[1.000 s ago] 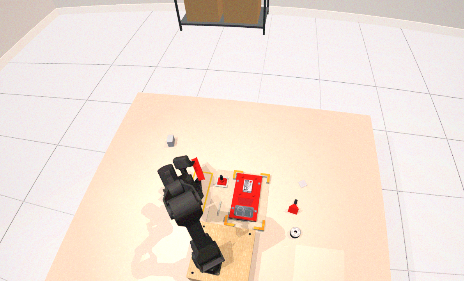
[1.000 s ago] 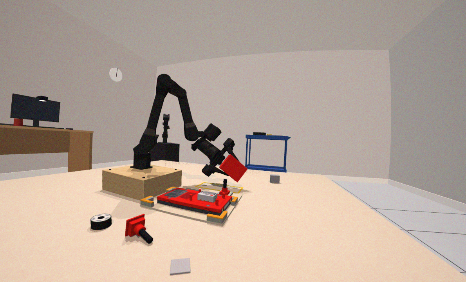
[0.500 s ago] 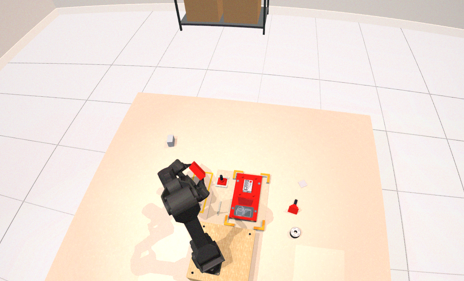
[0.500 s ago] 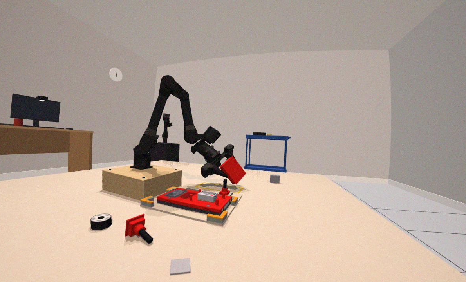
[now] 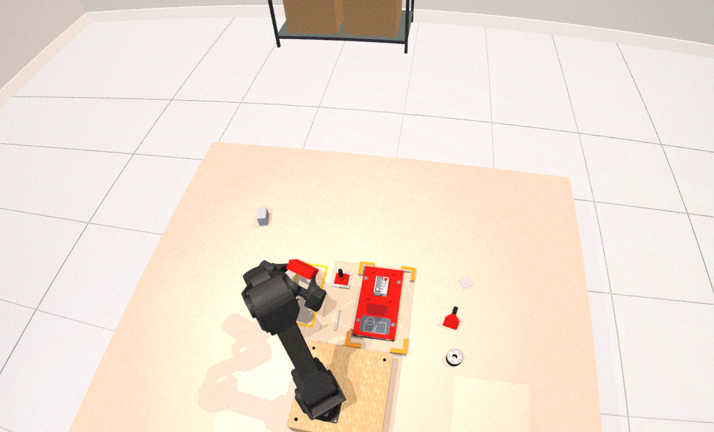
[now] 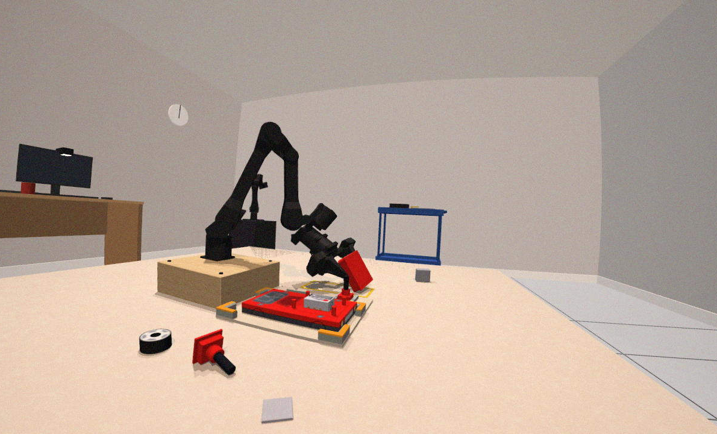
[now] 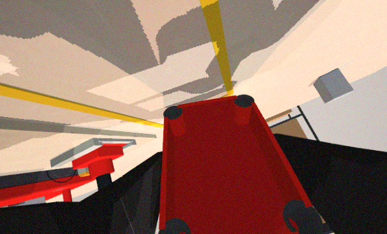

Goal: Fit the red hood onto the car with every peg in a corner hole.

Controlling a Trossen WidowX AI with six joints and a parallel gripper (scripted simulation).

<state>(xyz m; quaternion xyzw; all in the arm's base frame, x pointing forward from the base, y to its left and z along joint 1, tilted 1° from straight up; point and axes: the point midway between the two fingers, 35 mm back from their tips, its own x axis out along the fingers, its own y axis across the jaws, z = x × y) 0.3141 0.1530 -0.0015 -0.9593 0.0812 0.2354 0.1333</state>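
My gripper tip is 1 cm below the red hood. Also, from my gripper tip: orange-cornered jig: 20 cm to the right, 5 cm behind, 3 cm below; grey engine block: 21 cm to the right, 2 cm below; small grey plate: 44 cm to the right, 6 cm ahead, 4 cm below.
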